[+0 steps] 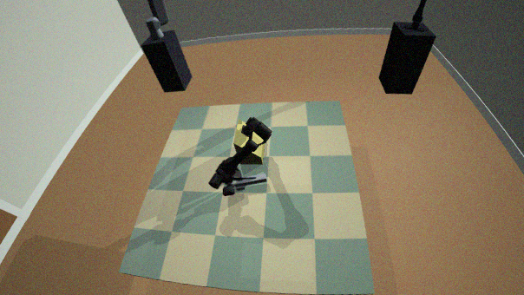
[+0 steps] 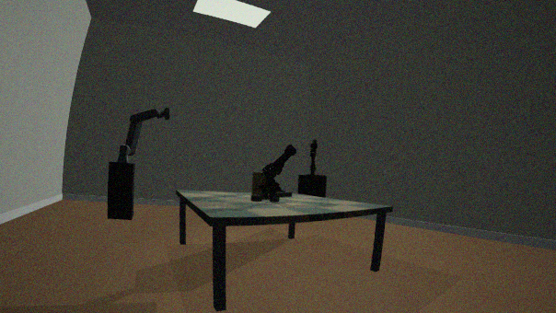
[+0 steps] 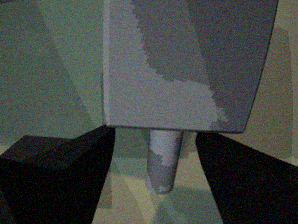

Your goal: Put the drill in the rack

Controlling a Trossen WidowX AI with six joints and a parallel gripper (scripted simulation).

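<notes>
The drill is 50 mm to the left of my gripper tip, 30 mm above it and 10 mm behind it. Round my gripper tip: dark round housing 110 mm to the left, 30 mm behind, 30 mm above.
</notes>
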